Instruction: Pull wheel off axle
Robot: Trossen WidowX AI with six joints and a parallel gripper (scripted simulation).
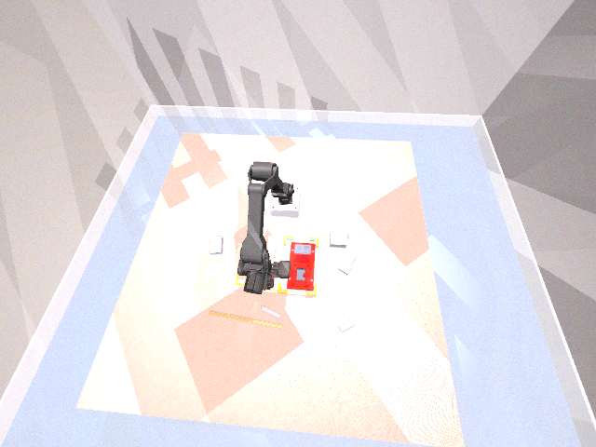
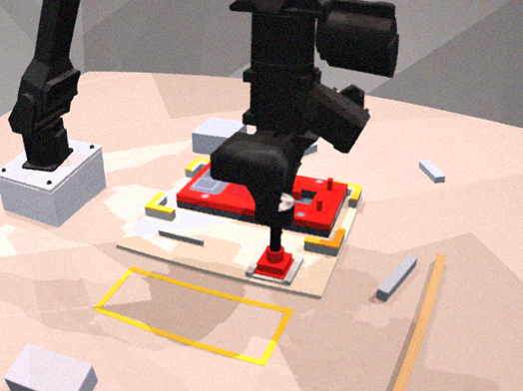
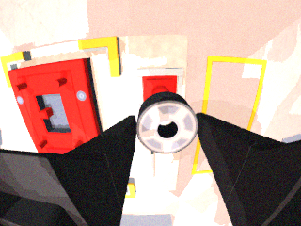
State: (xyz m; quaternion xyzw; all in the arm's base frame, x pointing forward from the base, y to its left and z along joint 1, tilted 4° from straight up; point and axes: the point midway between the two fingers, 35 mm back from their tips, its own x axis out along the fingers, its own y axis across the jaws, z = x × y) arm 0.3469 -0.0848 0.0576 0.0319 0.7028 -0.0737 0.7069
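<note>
Now: the upright axle 4 cm below my gripper tip. From my gripper tip the other things lie so: long wooden strip: 16 cm ahead, 10 cm to the right, 7 cm below; then wheel: right at my gripper tip.
</note>
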